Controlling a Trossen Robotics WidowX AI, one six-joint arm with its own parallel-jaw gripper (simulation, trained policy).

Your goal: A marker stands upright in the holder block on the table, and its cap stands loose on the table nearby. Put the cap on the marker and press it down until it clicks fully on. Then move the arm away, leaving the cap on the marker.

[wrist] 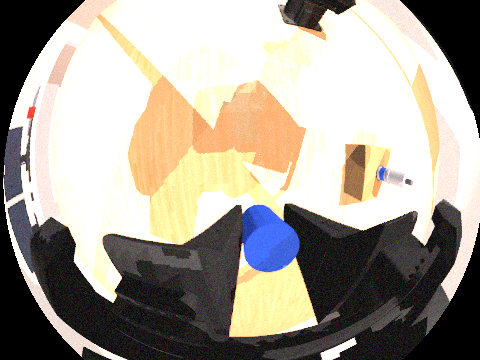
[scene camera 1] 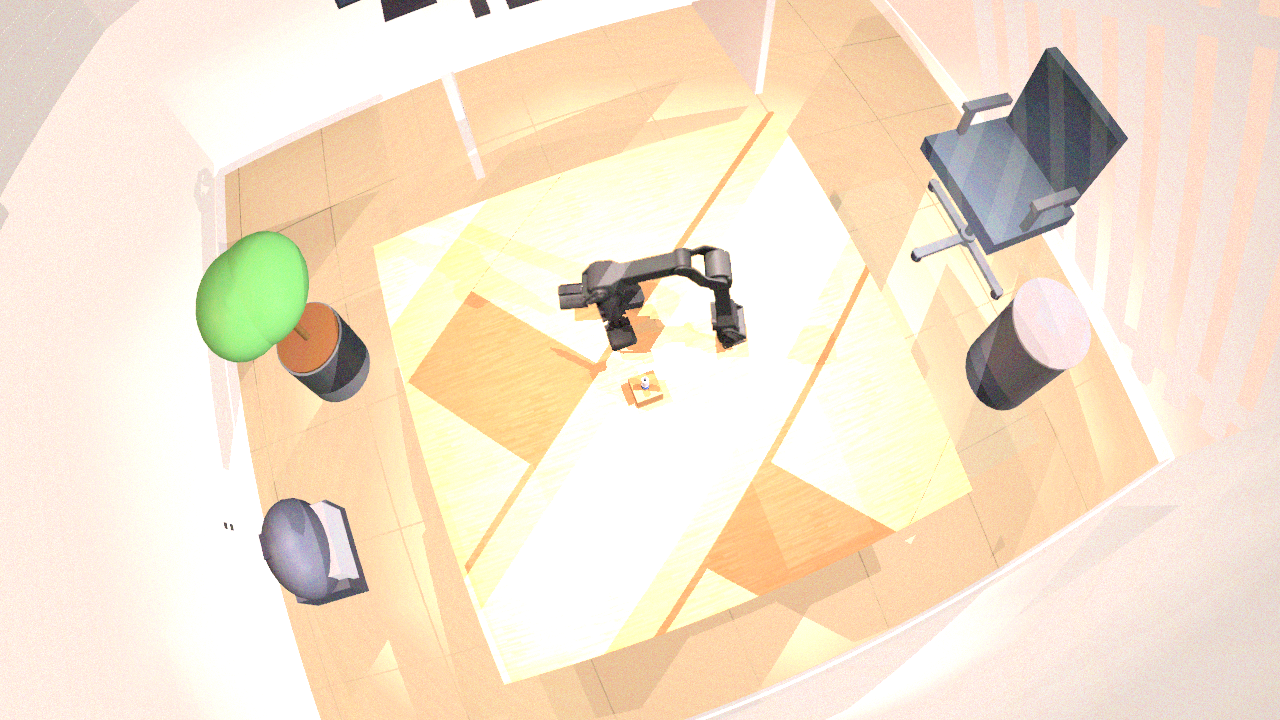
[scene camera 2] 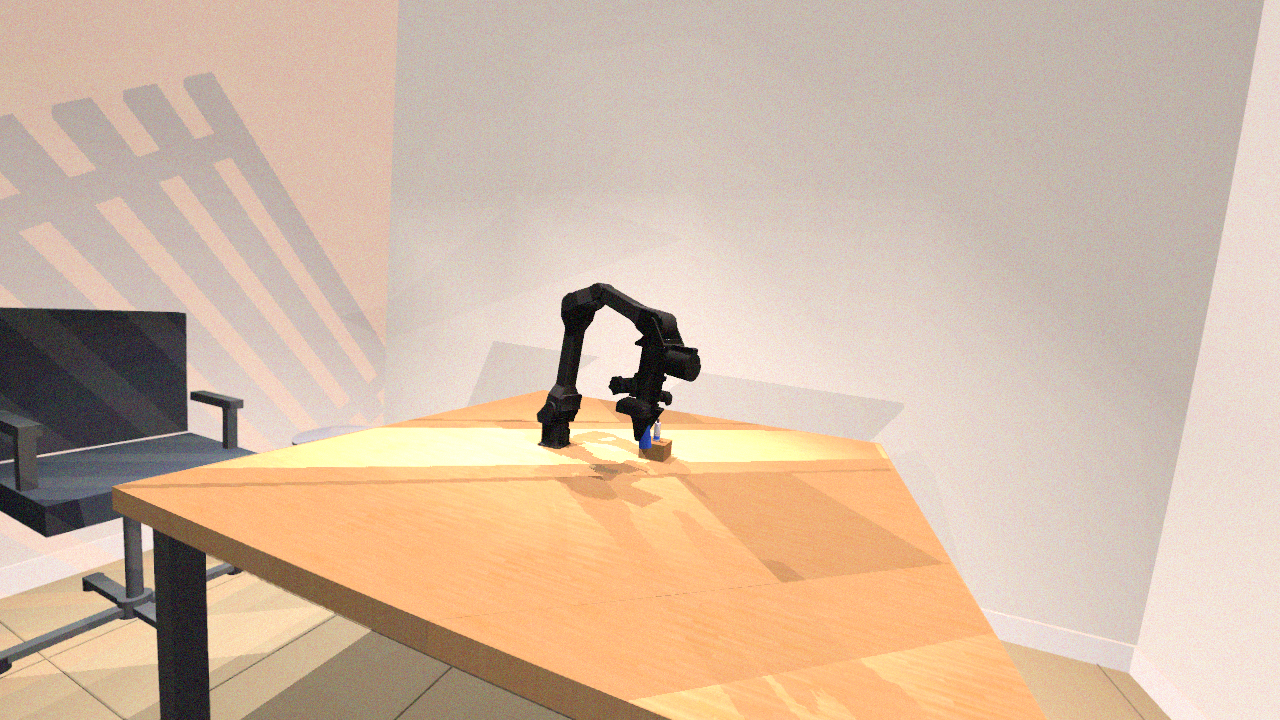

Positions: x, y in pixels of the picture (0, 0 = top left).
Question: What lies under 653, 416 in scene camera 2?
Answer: The gripper.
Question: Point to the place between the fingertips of the gripper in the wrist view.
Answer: At 263, 211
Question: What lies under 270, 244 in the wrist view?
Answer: A blue cap.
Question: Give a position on a wooden holder block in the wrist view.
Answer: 354, 153
